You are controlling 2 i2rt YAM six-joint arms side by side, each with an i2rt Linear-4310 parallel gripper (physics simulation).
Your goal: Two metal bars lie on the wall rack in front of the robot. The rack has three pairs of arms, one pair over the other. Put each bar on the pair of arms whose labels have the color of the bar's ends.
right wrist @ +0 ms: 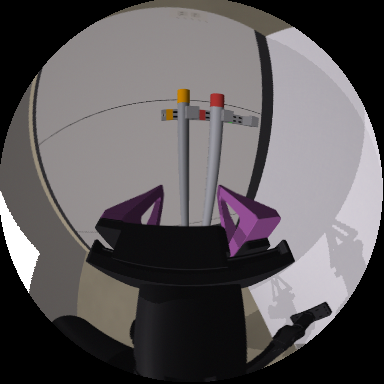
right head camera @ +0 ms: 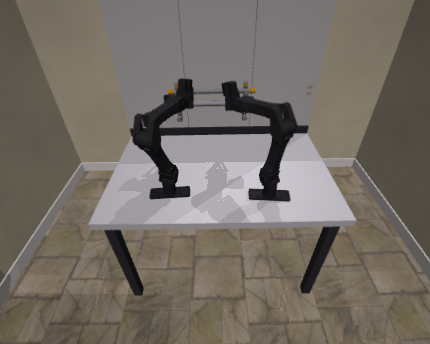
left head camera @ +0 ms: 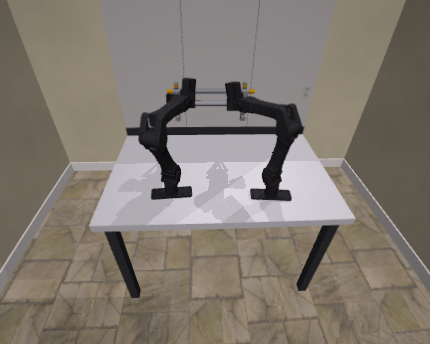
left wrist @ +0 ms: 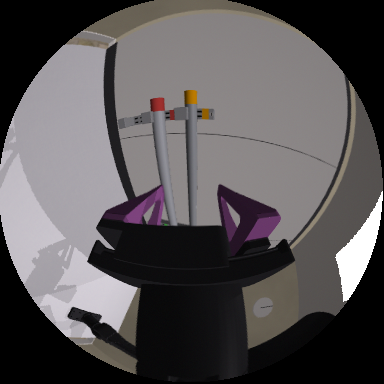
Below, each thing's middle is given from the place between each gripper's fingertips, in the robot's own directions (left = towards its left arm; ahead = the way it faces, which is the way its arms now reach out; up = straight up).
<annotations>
Now: right hand 150 mm short of the orange-ended bar (right wrist: 182, 94), 120 mm to the right of it and 20 mm above it.
My left gripper is now 16 cm short of the orange-ended bar, 12 cm to the left of it and 4 cm above it.
</annotations>
